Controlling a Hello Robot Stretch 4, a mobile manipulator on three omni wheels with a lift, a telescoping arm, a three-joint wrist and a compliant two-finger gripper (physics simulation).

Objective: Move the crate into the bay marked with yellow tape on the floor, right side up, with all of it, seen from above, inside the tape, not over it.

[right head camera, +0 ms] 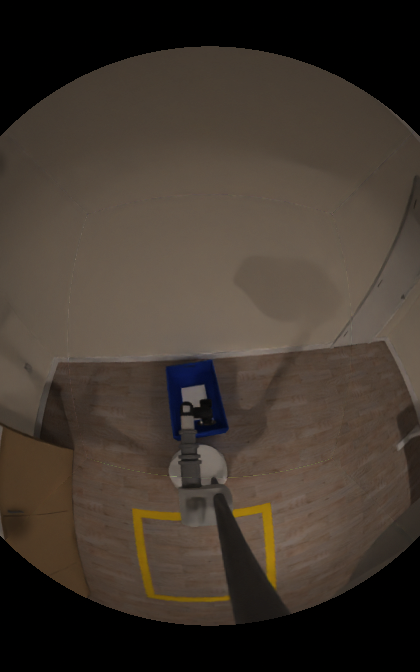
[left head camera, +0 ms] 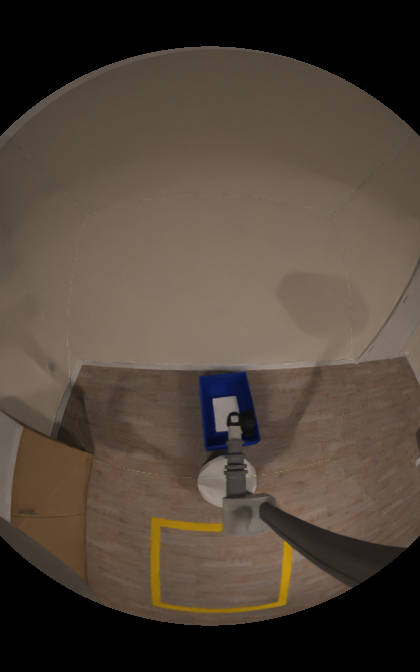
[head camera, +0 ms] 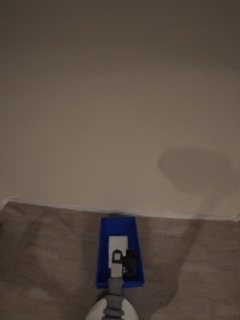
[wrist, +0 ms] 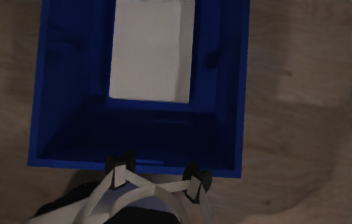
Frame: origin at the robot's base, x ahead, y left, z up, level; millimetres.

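Seen in the pictures: gripper, between the fingertips: [wrist: 159,168].
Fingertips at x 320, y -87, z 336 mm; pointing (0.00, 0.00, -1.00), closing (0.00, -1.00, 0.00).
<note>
A point is followed by its place in that frame.
The blue crate [head camera: 104,250] @(z -10, x 570, y 144 mm) [left head camera: 206,415] [right head camera: 175,410] [wrist: 227,100] @(z 119, x 444, y -211 mm) stands upright on the floor, its far end close to the wall. A white block [head camera: 118,243] @(z 43, x 636, y -4 mm) [left head camera: 219,415] [right head camera: 192,395] [wrist: 147,50] @(z 43, x 548, y 1 mm) lies inside it. My gripper [wrist: 159,168] @(z 336, x 320, y -87 mm) is open, its two fingertips apart and over the crate's near rim in the wrist view. The head views show the wrist above the crate's near half; the fingertips are hard to make out there. The bay of yellow tape [left head camera: 155,565] [right head camera: 143,555] is on the floor behind my round base, partly hidden by the arm and mast.
The wall [head camera: 120,125] @(z 1213, x 1049, y 47 mm) [left head camera: 210,280] [right head camera: 200,280] rises just beyond the crate. A brown cabinet [left head camera: 50,480] [right head camera: 37,480] stands at the left. My round white base [left head camera: 210,482] [right head camera: 216,460] is between the crate and the bay. A pale door panel [right head camera: 390,280] is at the right.
</note>
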